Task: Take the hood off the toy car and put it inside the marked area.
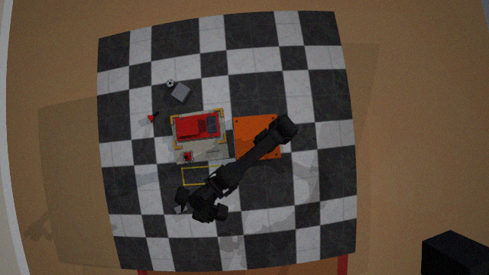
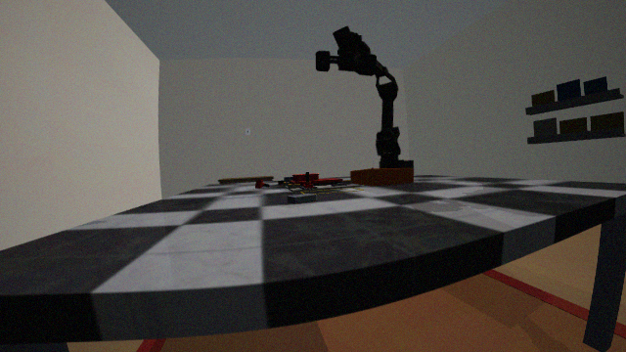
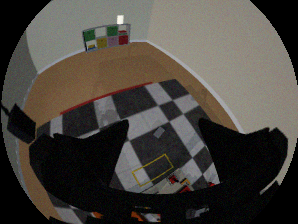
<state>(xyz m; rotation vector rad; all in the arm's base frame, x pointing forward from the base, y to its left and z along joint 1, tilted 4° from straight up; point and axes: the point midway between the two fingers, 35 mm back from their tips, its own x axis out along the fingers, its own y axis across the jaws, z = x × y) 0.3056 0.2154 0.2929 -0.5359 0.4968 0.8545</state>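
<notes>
My gripper tip is now 20 mm short of the red hood panel, 330 mm to the left of it and 310 mm above it. The rest, counted from my gripper tip: white wheel: 80 mm ahead, 560 mm to the right, 340 mm below.
</notes>
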